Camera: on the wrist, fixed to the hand. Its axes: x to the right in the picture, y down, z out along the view.
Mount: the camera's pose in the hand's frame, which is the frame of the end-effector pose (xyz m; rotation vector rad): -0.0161 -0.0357 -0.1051 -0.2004 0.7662 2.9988
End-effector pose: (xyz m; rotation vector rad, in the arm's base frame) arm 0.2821 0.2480 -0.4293 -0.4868 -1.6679 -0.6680
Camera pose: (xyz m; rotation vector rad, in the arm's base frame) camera 0.3398 0.1522 -0.4382 -1.6446 0.8749 1.1682
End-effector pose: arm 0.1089 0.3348 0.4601 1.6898 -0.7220 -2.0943
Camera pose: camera 0.2164 0.3553 0.4353 -0.1348 -1.0447 0.6112
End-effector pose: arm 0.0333 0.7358 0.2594 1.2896 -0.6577 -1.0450
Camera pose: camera 0.1094 0.7986 0.2060 -0.4572 -0.8605 1.6914
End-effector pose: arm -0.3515 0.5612 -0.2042 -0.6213 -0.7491 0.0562
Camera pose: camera -0.3008 0.4743 -0.2538 -1.2632 1.5058 2.2918
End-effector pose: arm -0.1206 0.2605 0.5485 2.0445 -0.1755 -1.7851
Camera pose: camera -0.0277 0.3224 0.5587 0.2209 -1.3847 0.8214
